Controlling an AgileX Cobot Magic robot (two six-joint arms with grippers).
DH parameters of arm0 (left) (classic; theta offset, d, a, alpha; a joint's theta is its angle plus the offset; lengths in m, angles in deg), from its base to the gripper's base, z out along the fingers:
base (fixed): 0 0 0 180
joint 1: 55.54 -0.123 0 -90
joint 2: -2.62 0 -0.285 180
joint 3: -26.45 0 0.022 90
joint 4: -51.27 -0.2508 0 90
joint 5: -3.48 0 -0.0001 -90
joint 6: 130.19 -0.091 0 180
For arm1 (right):
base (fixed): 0 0 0 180
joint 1: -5.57 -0.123 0 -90
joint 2: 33.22 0 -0.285 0
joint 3: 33.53 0 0.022 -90
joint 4: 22.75 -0.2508 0 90
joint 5: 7.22 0 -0.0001 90
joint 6: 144.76 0.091 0 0
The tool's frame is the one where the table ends.
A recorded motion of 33 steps. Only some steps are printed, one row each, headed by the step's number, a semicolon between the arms.
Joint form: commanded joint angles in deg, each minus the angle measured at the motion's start. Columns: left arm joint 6, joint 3, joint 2, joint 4, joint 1, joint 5; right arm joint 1, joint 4, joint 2, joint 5, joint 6, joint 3.
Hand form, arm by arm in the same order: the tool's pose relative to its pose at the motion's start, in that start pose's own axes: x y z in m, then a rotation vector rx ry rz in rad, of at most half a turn. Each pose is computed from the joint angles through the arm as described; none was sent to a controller.
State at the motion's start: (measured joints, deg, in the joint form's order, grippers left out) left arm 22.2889 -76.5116 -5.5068 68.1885 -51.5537 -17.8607; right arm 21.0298 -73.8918 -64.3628 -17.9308 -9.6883 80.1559
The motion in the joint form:
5: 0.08 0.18 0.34 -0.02 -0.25 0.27; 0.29 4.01 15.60 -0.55 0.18 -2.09
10: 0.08 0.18 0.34 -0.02 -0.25 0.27; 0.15 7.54 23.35 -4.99 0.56 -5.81
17: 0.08 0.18 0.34 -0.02 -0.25 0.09; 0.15 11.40 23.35 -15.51 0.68 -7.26
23: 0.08 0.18 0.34 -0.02 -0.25 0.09; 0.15 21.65 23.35 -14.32 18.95 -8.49
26: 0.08 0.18 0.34 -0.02 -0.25 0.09; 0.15 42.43 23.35 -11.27 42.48 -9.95
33: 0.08 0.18 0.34 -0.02 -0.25 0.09; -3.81 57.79 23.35 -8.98 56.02 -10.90
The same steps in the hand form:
5: 0.0004 0.0003 -0.0001 -0.0070 -0.0061 -0.0019; 0.0011 0.0043 -0.0329 -0.0077 -0.2171 -0.0985
10: 0.0004 0.0003 -0.0001 -0.0070 -0.0061 -0.0019; 0.0240 0.0071 -0.0393 -0.0472 -0.2192 -0.1683
17: 0.0007 0.0001 -0.0001 -0.0055 -0.0033 -0.0019; 0.0469 0.0130 -0.0350 -0.1383 -0.0385 -0.2382
23: 0.0007 0.0001 -0.0001 -0.0055 -0.0033 -0.0019; 0.0549 0.0049 -0.0318 -0.0615 0.0120 -0.0775
26: 0.0007 0.0001 -0.0001 -0.0055 -0.0033 -0.0019; 0.0610 -0.0101 -0.0293 0.0933 0.0183 0.0020
33: 0.0007 0.0001 -0.0001 -0.0055 -0.0033 -0.0019; 0.0623 -0.0156 -0.0280 0.1200 -0.0041 -0.0317

